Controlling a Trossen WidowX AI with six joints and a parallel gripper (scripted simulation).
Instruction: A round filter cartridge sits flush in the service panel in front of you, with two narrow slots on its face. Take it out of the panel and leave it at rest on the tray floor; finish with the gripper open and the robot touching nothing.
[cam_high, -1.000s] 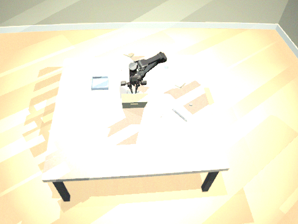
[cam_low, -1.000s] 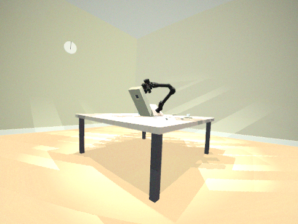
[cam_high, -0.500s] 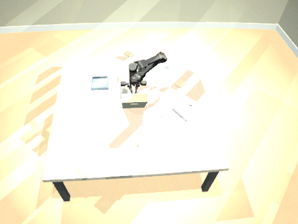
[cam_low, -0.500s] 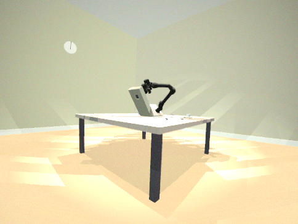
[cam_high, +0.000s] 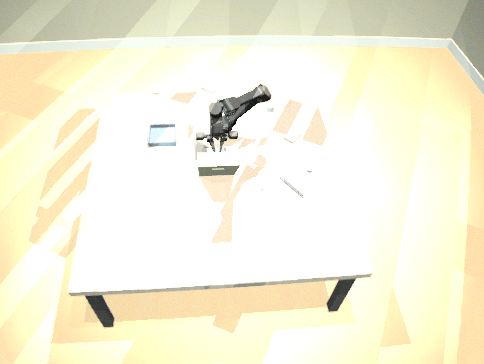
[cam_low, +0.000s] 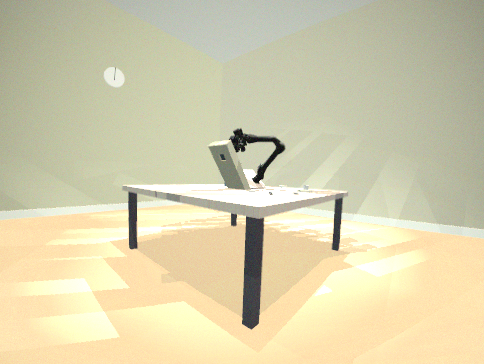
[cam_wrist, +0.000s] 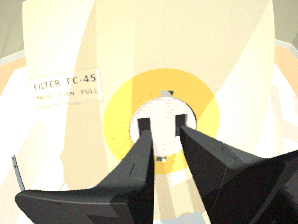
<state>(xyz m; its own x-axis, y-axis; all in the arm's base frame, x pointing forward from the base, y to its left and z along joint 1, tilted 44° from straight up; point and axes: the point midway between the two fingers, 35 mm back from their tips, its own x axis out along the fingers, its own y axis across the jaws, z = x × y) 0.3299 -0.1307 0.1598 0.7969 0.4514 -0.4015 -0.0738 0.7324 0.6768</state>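
Right now the round white filter cartridge is 2 cm ahead of my gripper tip and 1 cm below it. From my gripper tip the other things lie so: small white cylinder: 62 cm behind, 31 cm to the left, 24 cm below; grey-rimmed tray: 39 cm behind, 30 cm to the right, 25 cm below; service panel: 3 cm behind, 9 cm below.
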